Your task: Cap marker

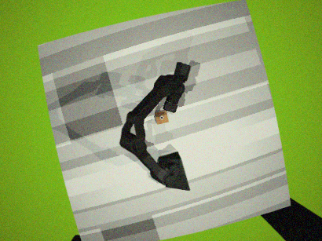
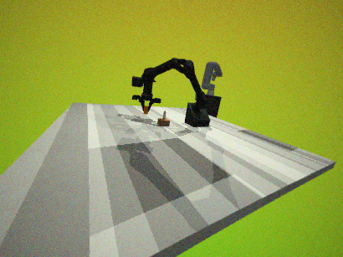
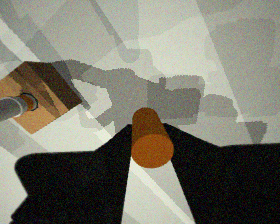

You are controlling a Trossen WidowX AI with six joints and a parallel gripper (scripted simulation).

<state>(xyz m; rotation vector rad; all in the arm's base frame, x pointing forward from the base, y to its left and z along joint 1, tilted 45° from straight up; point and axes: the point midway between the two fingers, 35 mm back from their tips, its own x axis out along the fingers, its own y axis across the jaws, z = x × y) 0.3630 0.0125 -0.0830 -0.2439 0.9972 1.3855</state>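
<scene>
The marker tip lies 11 cm behind my gripper tip, 8 cm to the left of it and 2 cm above it. Also, from my gripper tip: holder block 11 cm behind, 8 cm to the left, 5 cm below; then orange cap 1 cm above.
</scene>
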